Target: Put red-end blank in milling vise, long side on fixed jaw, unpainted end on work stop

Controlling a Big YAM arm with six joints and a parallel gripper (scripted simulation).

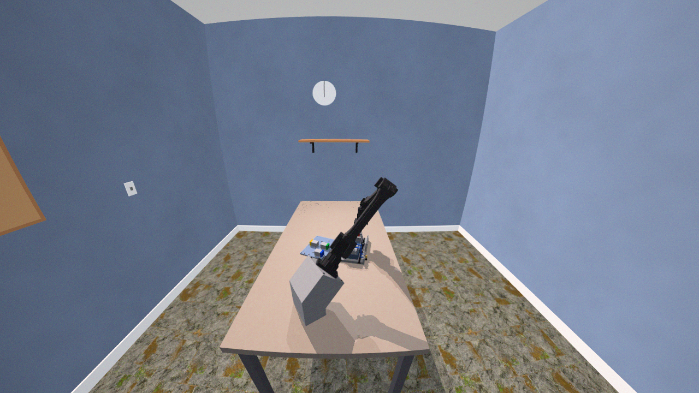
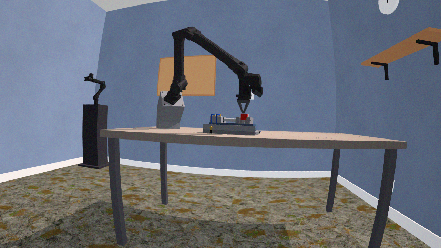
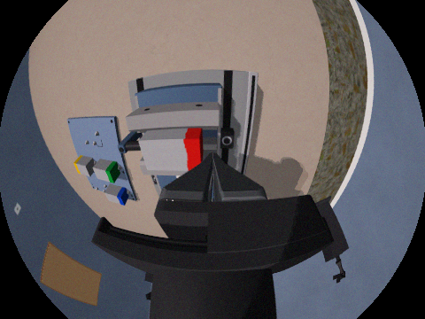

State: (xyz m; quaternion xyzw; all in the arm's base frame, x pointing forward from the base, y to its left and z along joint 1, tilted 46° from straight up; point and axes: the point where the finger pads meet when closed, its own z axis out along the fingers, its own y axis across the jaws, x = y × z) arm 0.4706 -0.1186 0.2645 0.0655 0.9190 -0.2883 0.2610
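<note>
The work stop is 3 cm ahead of my hand, 9 cm to the left of it and 4 cm below it. From my hand the other things lie so: green-ended blank: 2 cm behind, 27 cm to the left, 10 cm below; then blue plate: 32 cm to the left, 12 cm below; then vise: 5 cm behind, 6 cm to the left, 9 cm below.
</note>
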